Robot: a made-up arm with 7 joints.
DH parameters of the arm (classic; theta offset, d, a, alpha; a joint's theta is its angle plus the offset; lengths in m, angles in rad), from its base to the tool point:
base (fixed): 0 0 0 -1.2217
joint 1: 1.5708 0 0 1.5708
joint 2: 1.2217 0 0 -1.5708
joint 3: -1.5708 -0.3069 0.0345 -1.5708
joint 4: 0 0 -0.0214 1.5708
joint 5: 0 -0.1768 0 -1.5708
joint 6: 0 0 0 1.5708
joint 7: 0 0 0 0
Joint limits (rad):
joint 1: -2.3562..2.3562
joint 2: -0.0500..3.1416
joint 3: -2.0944..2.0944
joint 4: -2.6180..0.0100
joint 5: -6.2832..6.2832
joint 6: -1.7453..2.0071
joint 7: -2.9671..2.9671
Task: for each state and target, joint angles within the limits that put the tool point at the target. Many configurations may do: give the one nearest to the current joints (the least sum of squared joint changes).
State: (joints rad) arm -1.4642 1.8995 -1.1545 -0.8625 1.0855 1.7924 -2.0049
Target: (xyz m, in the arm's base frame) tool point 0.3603 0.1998 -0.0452
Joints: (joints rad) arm -1.1584 1.2861 -1.3592 -1.3849 1.0855 1.7924 -2.0049
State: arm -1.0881 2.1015 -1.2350 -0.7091 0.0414 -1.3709 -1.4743
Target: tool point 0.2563 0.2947 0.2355
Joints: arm -1.6729 1.5986 -0.9829 -0.9768 0.0414 -1.3709 -1.4743
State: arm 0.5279 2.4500 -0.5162 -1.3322 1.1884 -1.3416 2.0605
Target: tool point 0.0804 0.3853 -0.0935
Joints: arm 0.4889 1.7949 -0.5788 -1.4643 1.1884 -1.3416 2.0605
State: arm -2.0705 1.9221 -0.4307 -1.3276 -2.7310 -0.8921 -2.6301
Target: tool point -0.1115 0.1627 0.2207
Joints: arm -2.2124 2.0905 -0.2105 -2.1703 -2.7310 -0.8921 -2.6301
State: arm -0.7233 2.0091 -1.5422 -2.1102 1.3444 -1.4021 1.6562
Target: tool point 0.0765 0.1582 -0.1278
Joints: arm -0.5035 1.5618 -1.6913 -2.6160 1.3444 -1.4021 1.6562
